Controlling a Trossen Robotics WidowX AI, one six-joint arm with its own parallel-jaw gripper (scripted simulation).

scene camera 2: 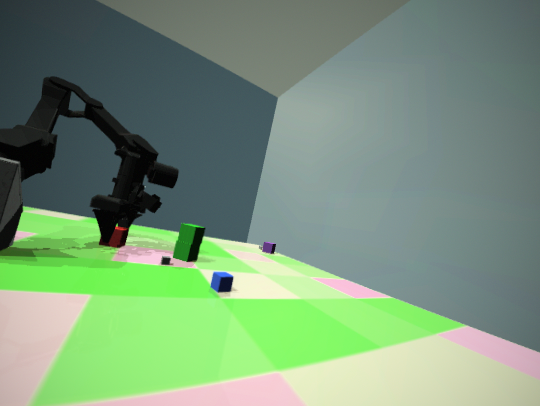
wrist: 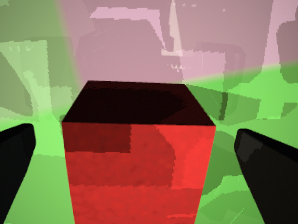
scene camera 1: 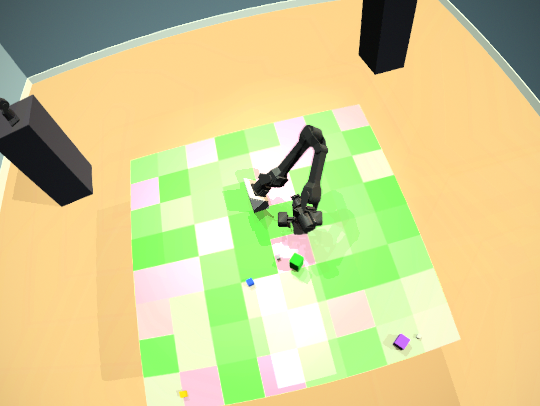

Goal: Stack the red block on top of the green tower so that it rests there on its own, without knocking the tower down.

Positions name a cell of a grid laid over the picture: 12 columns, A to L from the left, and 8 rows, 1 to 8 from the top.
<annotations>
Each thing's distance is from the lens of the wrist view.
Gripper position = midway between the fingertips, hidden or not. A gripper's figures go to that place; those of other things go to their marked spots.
my gripper (wrist: F5): 0.10 m
red block (wrist: F6): 0.07 m
</annotations>
